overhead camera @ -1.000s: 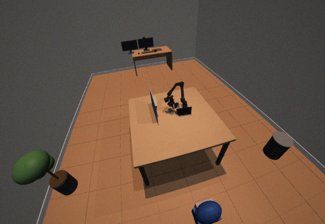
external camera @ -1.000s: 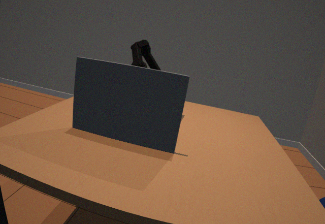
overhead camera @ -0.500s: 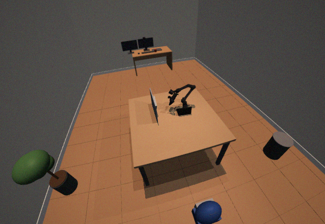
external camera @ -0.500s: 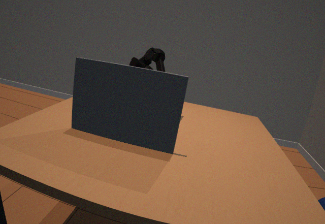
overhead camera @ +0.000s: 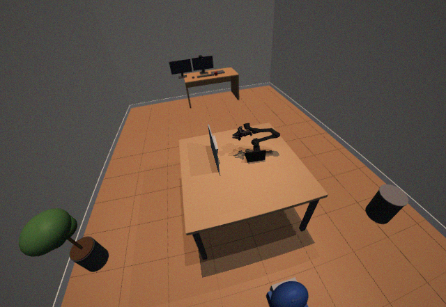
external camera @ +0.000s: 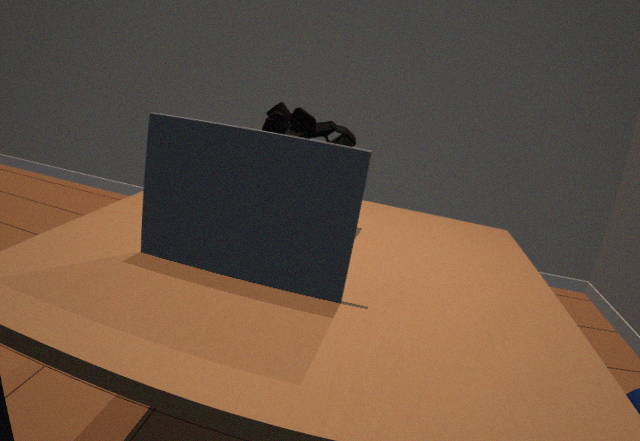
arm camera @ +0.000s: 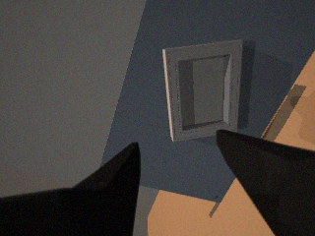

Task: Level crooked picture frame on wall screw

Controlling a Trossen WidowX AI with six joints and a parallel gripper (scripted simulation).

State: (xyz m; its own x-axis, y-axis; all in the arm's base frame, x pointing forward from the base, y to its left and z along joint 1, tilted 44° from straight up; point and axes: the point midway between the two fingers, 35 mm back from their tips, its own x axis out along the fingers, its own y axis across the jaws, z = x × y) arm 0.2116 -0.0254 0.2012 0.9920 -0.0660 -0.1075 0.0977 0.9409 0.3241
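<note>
Right now my gripper tip is 20 cm short of the picture frame, 8 cm above it and 2 cm to the left of it. Also, from my gripper tip: blue-grey wall panel: 21 cm ahead, 10 cm below.
</note>
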